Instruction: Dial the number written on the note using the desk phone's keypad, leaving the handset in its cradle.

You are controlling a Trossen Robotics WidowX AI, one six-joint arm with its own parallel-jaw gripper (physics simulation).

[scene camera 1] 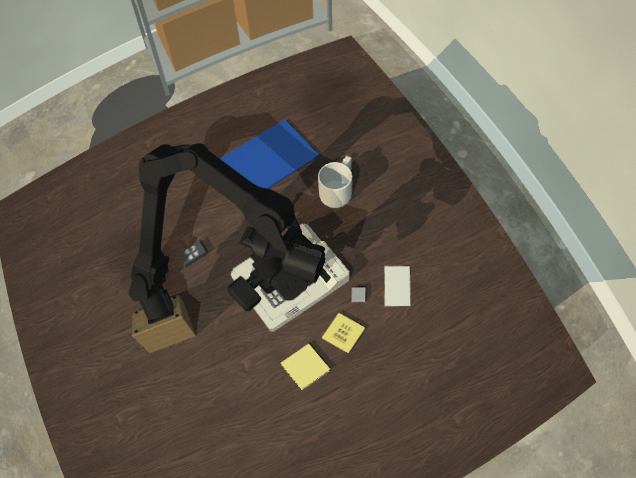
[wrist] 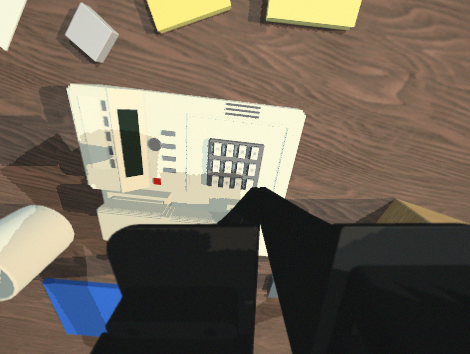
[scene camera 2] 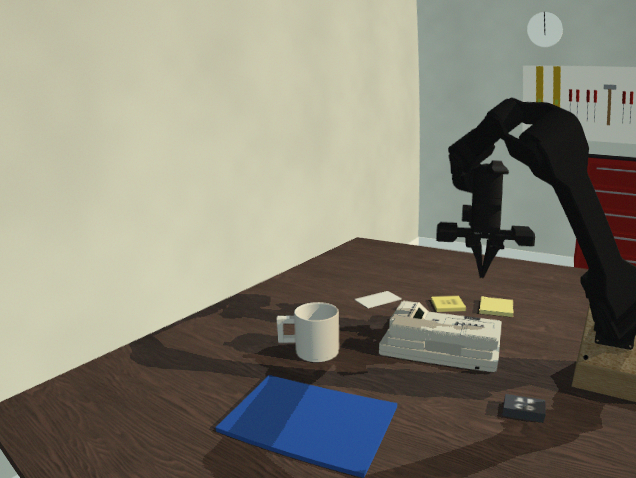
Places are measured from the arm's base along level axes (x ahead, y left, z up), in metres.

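Pixels of known places: gripper, fingertip midpoint: [wrist: 258, 194] [scene camera 2: 481, 277]; arm's base at its link origin: [scene camera 1: 160, 314] [scene camera 2: 615, 328].
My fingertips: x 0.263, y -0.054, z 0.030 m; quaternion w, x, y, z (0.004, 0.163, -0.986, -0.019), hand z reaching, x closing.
Observation:
Ahead of a thing's pixels: the offset from my fingertips to its top centre. "spot": to the spot under its first point.
The off-white desk phone {dy +0.055, dx +0.048, dz -0.085 m} [scene camera 1: 309, 302] [scene camera 2: 446, 345] [wrist: 170, 107] lies flat on the table. Its grey keypad {spot: dy +0.016, dx -0.004, dz -0.101 m} [scene camera 1: 274, 297] [wrist: 235, 162] has white keys; their digits are too small to read. The handset {dy +0.105, dx +0.033, dz -0.067 m} [scene camera 2: 413, 330] [wrist: 125, 216] lies along the phone in its cradle, partly hidden by the arm and fingers. The yellow note {dy -0.120, dx +0.103, dz -0.118 m} [scene camera 1: 343, 333] [scene camera 2: 448, 303] [wrist: 190, 11] bears blurred handwriting that seems to read 111-849-0904. My gripper [scene camera 2: 481, 276] [wrist: 258, 194] is shut and empty, pointing down well above the phone. In the wrist view its tips overlap the keypad's lower right corner.
A blank yellow pad {dy -0.158, dx -0.008, dz -0.116 m} [scene camera 1: 305, 366] [scene camera 2: 496, 306] [wrist: 315, 12], a grey block {dy -0.051, dx +0.173, dz -0.115 m} [scene camera 1: 358, 294] [wrist: 90, 32] and a white card {dy -0.070, dx +0.265, dz -0.126 m} [scene camera 1: 397, 285] [scene camera 2: 377, 299] lie beyond the phone. A white mug {dy +0.224, dx +0.253, dz -0.041 m} [scene camera 1: 335, 185] [scene camera 2: 317, 331] [wrist: 35, 245], blue folder {dy +0.389, dx +0.127, dz -0.119 m} [scene camera 1: 269, 154] [scene camera 2: 313, 424] and dark lettered block {dy +0.211, dx -0.145, dz -0.111 m} [scene camera 1: 192, 252] [scene camera 2: 523, 408] lie on the handset side.

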